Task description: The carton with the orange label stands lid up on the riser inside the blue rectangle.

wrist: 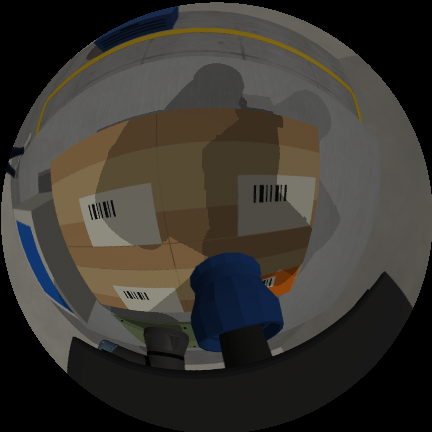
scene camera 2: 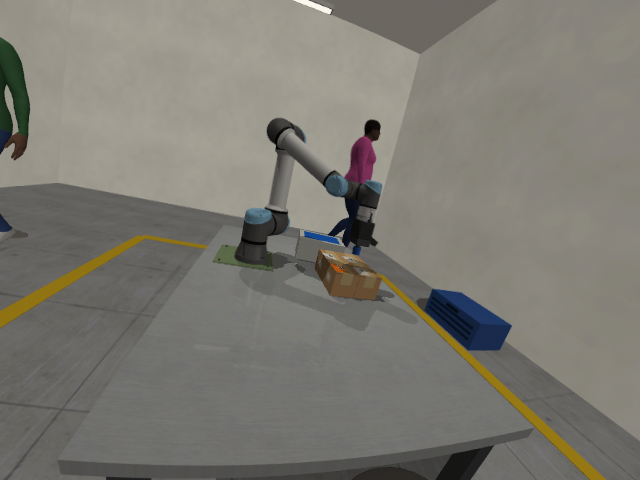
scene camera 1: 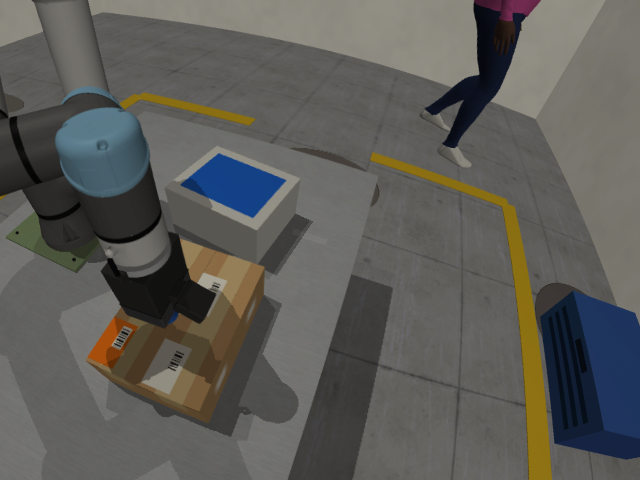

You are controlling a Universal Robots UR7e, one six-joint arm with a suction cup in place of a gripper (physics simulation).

Scene:
my suction cup: holds nothing
a grey riser [scene camera 2: 308, 244]: on the table

